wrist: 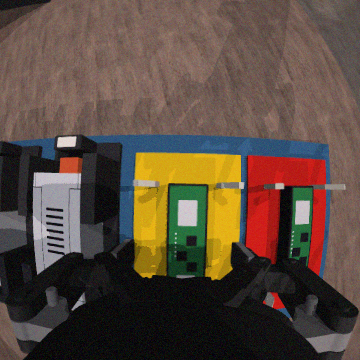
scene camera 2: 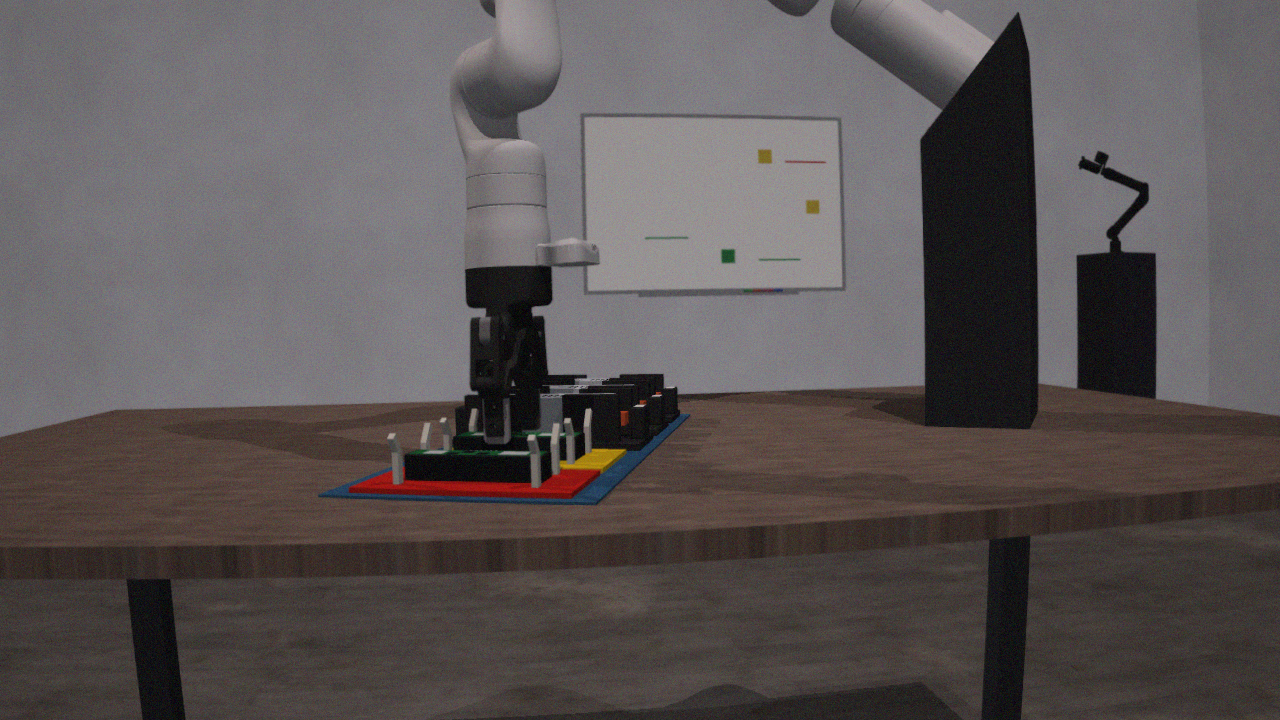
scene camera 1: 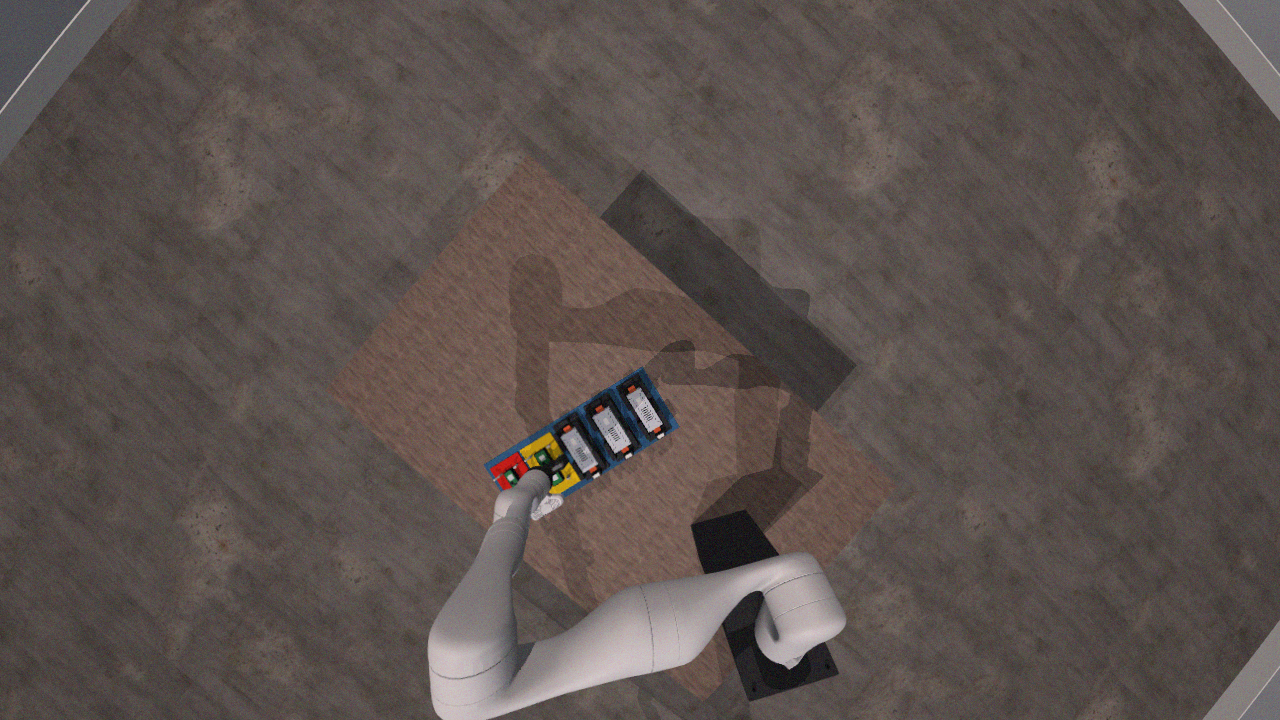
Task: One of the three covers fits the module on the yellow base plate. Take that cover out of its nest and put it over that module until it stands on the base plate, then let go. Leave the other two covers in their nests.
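Frame: origin at the arm's base, x back, y left, z down, level; metres.
Where they show: gripper, between the fingertips: (wrist: 182, 251) (scene camera 2: 514, 436) (scene camera 1: 548, 465); arm's base, origin of its link: (scene camera 2: 981, 90).
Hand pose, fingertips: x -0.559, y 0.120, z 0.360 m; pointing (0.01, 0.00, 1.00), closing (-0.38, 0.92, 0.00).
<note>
Things, the pixels of their top centre, and the offset from my fingertips. "spot": a spot on its surface instead.
- yellow base plate, centre of its top: (scene camera 2: 501, 466) (wrist: 238, 240) (scene camera 1: 535, 474) dx -0.016, dy +0.053, dz +0.018 m
- nearest, centre of its top: (wrist: 54, 244) (scene camera 2: 550, 395) (scene camera 1: 579, 450) dx +0.045, dy -0.094, dz -0.026 m
- farthest, centre of its top: (scene camera 2: 597, 379) (scene camera 1: 644, 410) dx +0.128, dy -0.294, dz -0.026 m
- green-topped module, a spot on its surface: (scene camera 2: 478, 465) (wrist: 306, 234) spot: dx -0.038, dy +0.119, dz +0.005 m
The module (scene camera 1: 542, 457) (wrist: 187, 225) with a green top sits on the yellow base plate (scene camera 1: 530, 445) (scene camera 2: 601, 459) (wrist: 185, 167), uncovered, with pale upright posts around it. My gripper (scene camera 2: 512, 434) (wrist: 182, 251) is open and empty, low over this module, with one finger on each side of it in the wrist view. The near ends of module and plate are hidden by the gripper there. Three grey-topped covers, the nearest (scene camera 1: 580, 449) (wrist: 57, 225), the middle (scene camera 1: 612, 429) and the farthest (scene camera 1: 644, 409), sit in black nests in a row beside the yellow plate.
A red base plate (scene camera 2: 474, 488) (wrist: 262, 172) with another green-topped module (scene camera 2: 478, 465) (wrist: 302, 225) and pale posts adjoins the yellow one. All stand on a blue board (wrist: 185, 143). A tall black block (scene camera 2: 980, 268) stands on the table to the right in scene camera 2.
</note>
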